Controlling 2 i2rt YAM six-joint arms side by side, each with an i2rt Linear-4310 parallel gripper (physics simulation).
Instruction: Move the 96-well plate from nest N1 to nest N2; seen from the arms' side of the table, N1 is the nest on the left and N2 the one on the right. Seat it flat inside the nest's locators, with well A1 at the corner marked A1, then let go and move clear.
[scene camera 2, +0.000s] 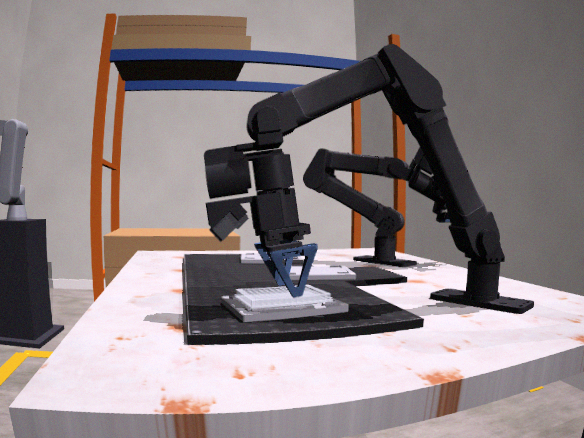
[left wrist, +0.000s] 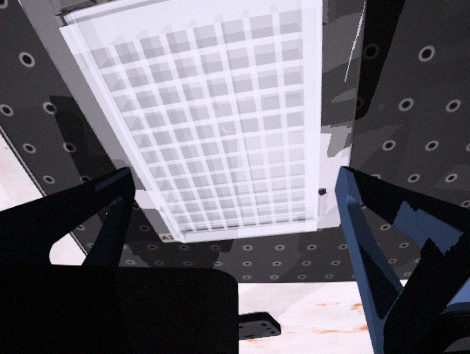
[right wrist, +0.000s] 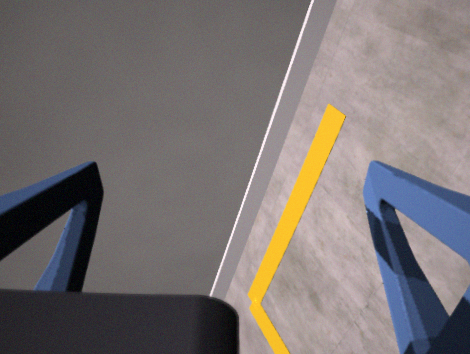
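Where they show: left gripper, fingertip midpoint: (scene camera 2: 289, 290) (left wrist: 234, 178); right gripper, fingertip midpoint: (right wrist: 233, 176); left arm's base, link origin: (scene camera 2: 480, 302); right arm's base, link origin: (scene camera 2: 384, 262).
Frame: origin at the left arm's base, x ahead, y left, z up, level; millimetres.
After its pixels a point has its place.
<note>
The clear-white 96-well plate (scene camera 2: 265, 296) @[x 348, y -168, z 39 mm] (left wrist: 225, 130) @[x 320, y -183, z 35 mm] lies in the near nest N1 (scene camera 2: 295, 313) @[x 331, y -120, z 20 mm] (left wrist: 336, 160) @[x 275, y -223, z 25 mm]; it looks flat. Part of an A1 mark (left wrist: 167, 237) @[x 251, y -106, z 25 mm] shows at the nest's lower-left corner in the left wrist view. My left gripper (scene camera 2: 288, 290) @[x 297, y -177, z 40 mm] (left wrist: 234, 178) @[x 297, y -177, z 40 mm] is open and empty, its fingertips low at the plate's end nearer the arm bases, one finger on each side in the left wrist view. Contact cannot be told. My right gripper (scene camera 2: 442, 216) (right wrist: 233, 176) @[x -475, y -313, z 161 mm] is open and empty, away from the plate. N2 is not labelled in view.
Two more pale nest-like fixtures, one in the middle (scene camera 2: 332, 272) @[x 63, y -336, z 25 mm] and one farther back (scene camera 2: 248, 258) @[x 92, y -624, z 25 mm], lie on the black perforated board (scene camera 2: 380, 320) @[x 248, y -34, z 13 mm]. The left arm's base (scene camera 2: 482, 297) @[x 30, y 17, z 17 mm] and right arm's base (scene camera 2: 385, 255) @[x -258, y -460, z 24 mm] stand at the picture's right. The right wrist view shows yellow floor tape (right wrist: 300, 200).
</note>
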